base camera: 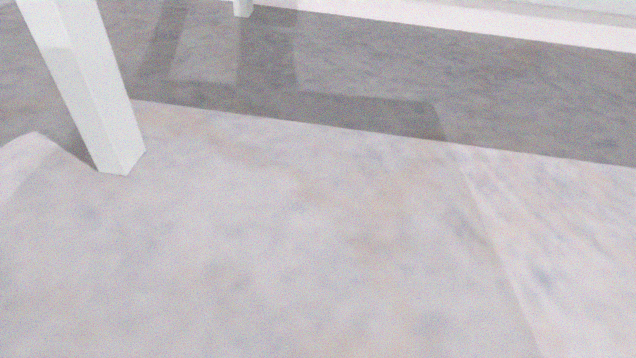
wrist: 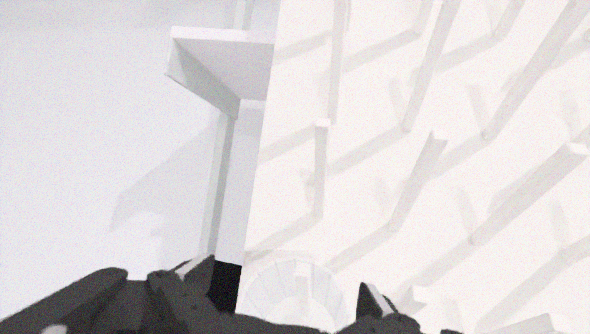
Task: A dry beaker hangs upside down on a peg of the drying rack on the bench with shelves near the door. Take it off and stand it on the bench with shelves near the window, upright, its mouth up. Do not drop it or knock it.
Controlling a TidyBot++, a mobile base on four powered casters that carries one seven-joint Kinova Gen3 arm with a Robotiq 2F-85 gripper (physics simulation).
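Places are measured from the arm's base along level axes (x ahead, y left, z up), in metres.
Pixels of known places: gripper, between the fingertips: (wrist: 284,285).
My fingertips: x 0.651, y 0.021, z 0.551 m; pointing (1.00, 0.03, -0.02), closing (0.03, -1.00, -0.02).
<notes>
For each thing: its middle in the pictures, then the offset to it from my fingertips. "spot": a spot on its surface instead. Level surfaces: height alone.
- clear beaker, middle of its body: (wrist: 296,327) dx +0.043, dy -0.011, dz -0.046 m
- white shelf, height of its surface: dz +0.252 m
- white bench leg, a spot on its surface: (base camera: 92,90) spot: dx -0.193, dy +0.236, dz -0.815 m
The clear beaker (wrist: 327,292) hangs on a peg of the white drying rack (wrist: 360,200), low in the wrist view; its faceted wall shows and its lower part is cut off by the gripper and the frame edge. My gripper (wrist: 284,285) is open, with its two fingertips apart on the left and right of the beaker in that view. Nothing is held between them. How deep the fingertips are relative to the beaker I cannot tell. The bench near the window cannot be made out.
Bare pegs (wrist: 321,170) (wrist: 417,182) stick out of the rack above and right of the beaker. A white shelf (wrist: 220,65) stands left of the rack. In the base camera a white bench leg (base camera: 92,90) stands at the left, with another leg (base camera: 243,7) behind.
</notes>
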